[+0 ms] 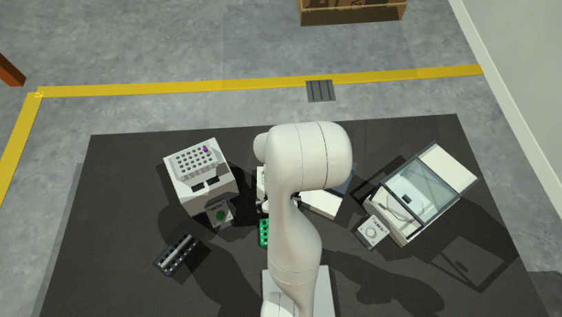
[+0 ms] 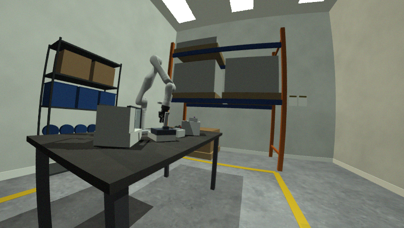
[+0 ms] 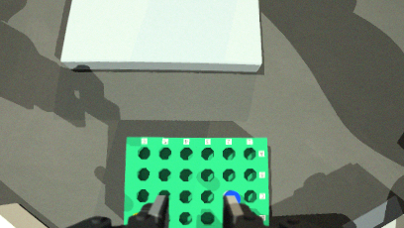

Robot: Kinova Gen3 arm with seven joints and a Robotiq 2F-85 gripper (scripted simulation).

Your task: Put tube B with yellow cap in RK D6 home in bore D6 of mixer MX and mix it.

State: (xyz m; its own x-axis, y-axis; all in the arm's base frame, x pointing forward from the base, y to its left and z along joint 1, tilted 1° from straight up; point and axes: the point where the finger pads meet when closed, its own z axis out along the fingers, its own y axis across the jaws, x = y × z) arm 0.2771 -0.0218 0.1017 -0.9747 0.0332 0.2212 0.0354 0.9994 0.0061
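My gripper is now 10 cm above the tube B, 5 cm to the left of it and 1 cm short of it. From my hand the other things lie so: blue-capped tube (10 cm below, 3 cm to the left, 1 cm behind); then dry block DB (13 cm ahead, 10 cm below, 1 cm to the left); then green tube rack RK (11 cm below, 2 cm behind).
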